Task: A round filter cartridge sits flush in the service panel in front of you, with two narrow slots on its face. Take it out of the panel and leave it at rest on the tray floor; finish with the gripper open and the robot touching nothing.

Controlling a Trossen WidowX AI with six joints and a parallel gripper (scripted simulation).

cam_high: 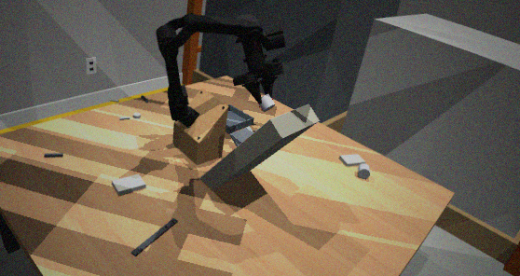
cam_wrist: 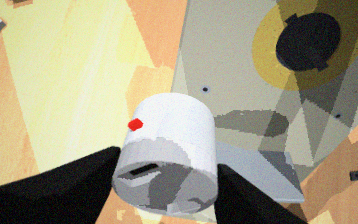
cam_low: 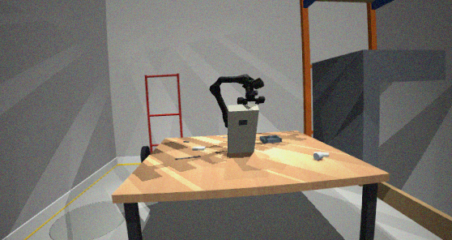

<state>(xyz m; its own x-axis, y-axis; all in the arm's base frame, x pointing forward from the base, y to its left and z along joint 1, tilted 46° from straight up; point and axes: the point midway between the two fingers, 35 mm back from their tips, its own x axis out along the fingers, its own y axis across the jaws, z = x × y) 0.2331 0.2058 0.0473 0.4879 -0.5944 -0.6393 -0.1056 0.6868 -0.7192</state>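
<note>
The blue-grey tray is 340 mm behind my gripper tip, 270 mm below it and 160 mm to the left of it. From my gripper tip the other things lie so: grey slab: 110 mm below, 80 mm to the right, 70 mm ahead.
</note>
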